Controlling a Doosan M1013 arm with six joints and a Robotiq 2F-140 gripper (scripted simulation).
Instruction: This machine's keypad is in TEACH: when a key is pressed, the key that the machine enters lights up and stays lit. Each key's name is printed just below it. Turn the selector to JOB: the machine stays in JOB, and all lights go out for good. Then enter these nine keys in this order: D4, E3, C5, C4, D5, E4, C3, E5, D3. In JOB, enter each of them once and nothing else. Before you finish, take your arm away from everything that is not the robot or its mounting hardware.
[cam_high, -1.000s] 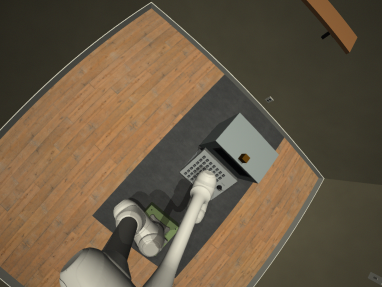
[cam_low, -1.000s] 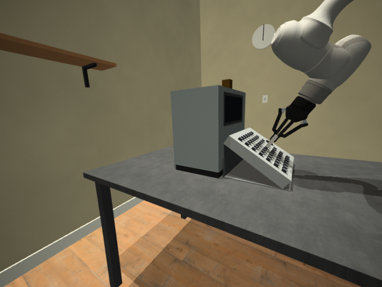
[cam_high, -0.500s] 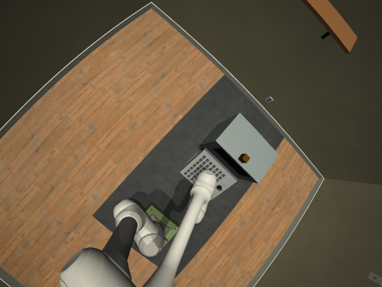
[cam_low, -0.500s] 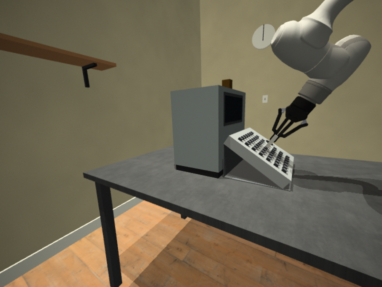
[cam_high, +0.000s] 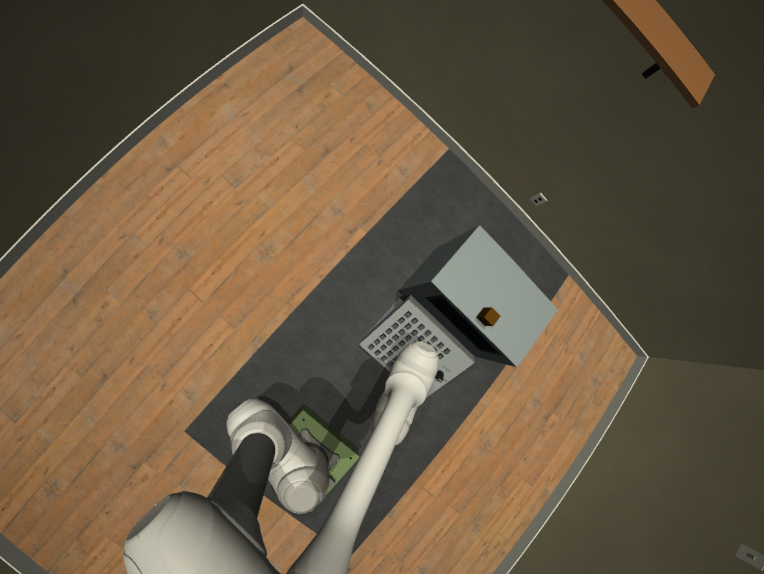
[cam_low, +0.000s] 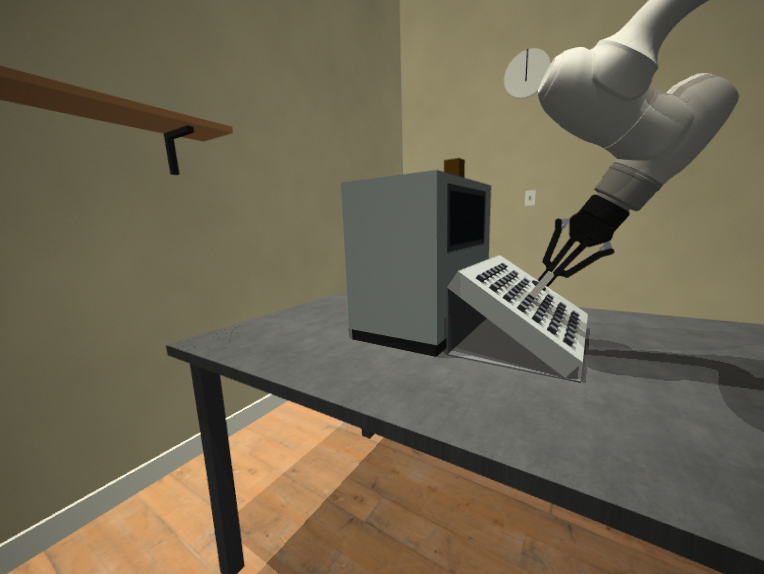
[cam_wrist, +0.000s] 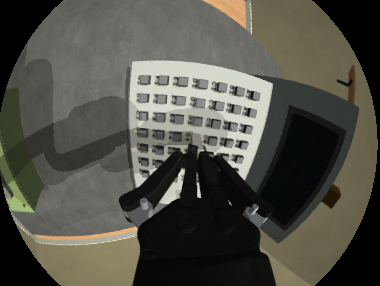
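Now: the key E4 10 mm behind my hand and 50 mm below it. Round my hand: keypad 50 mm ahead, 50 mm to the right, 70 mm below; then black selector knob 20 mm ahead, 170 mm to the right, 20 mm below.
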